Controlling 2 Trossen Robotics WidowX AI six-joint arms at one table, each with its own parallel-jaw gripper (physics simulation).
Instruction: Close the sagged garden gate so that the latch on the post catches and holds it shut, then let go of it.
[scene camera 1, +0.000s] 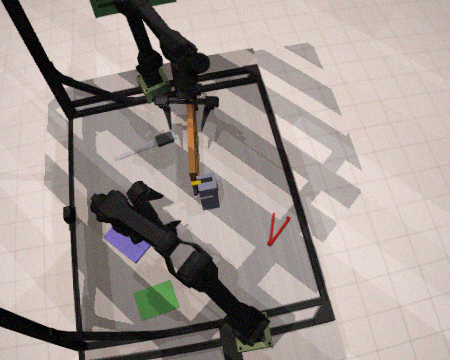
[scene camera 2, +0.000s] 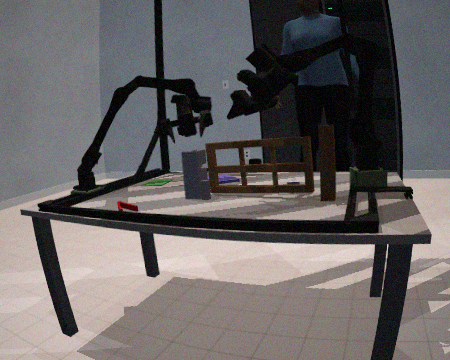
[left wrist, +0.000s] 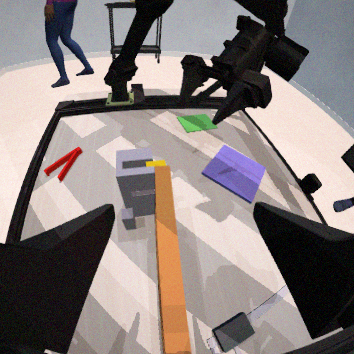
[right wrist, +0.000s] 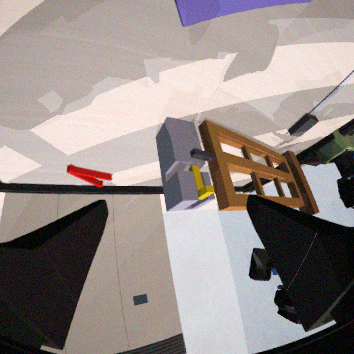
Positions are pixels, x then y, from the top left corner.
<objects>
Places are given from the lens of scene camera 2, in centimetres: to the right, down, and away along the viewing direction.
my left gripper (scene camera 2: 236, 116): 3, -18, 101
my right gripper (scene camera 2: 187, 139): -12, -14, 118
brown wooden gate (scene camera 2: 307, 166): 22, -4, 92
brown hinge post (scene camera 2: 326, 132): 26, -12, 87
</objects>
